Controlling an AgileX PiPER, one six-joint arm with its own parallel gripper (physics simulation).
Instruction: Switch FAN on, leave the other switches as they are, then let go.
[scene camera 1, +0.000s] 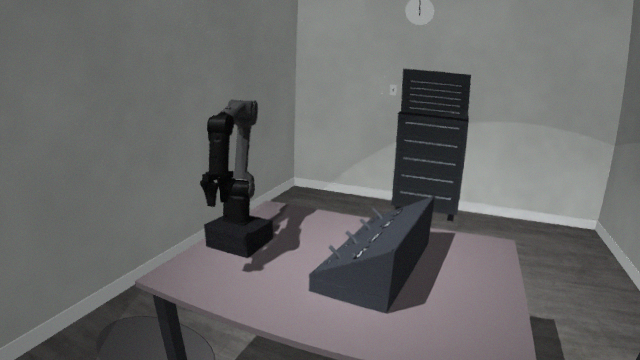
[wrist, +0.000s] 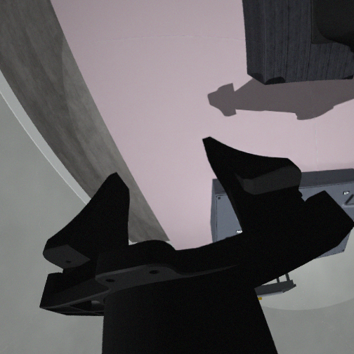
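A dark grey wedge-shaped switch panel (scene camera 1: 352, 285) (wrist: 224, 212) stands on the pink table (scene camera 1: 465, 310) (wrist: 150, 75). In the scene view several toggle levers stick out of its sloping face, among them the nearest lever (scene camera 1: 334, 251) and the farthest lever (scene camera 1: 377, 214). The labels are too small or too hidden to read, so I cannot tell which lever is FAN or how each is set. My black gripper (scene camera 1: 217, 201) (wrist: 162, 165) is open and empty, fingers pointing down, high beside the arm's base and well apart from the panel. In the wrist view the right finger hides part of the panel.
The arm's black base block (scene camera 1: 235, 237) (wrist: 280, 55) stands at the table's left side in the scene view. A tall dark drawer cabinet (scene camera 1: 430, 152) stands behind the table near the back wall. The arm's shadow falls between base and panel.
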